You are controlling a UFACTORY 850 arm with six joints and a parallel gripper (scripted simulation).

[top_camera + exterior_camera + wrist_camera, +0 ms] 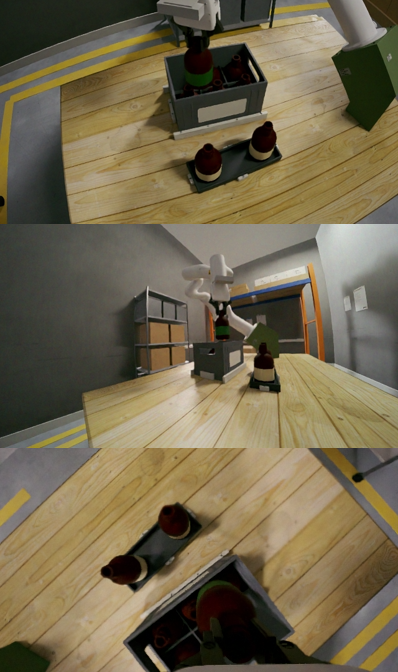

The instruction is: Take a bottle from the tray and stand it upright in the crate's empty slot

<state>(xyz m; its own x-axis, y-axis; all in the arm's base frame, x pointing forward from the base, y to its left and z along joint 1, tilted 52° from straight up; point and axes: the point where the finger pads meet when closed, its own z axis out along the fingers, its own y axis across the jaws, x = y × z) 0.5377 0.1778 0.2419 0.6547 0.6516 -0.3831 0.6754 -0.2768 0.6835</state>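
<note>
My gripper is now 70 mm above the bottle. Also, from my hand: crate 60 mm behind, 40 mm to the right, 250 mm below; then dark tray 40 mm behind, 190 mm to the left, 320 mm below.
</note>
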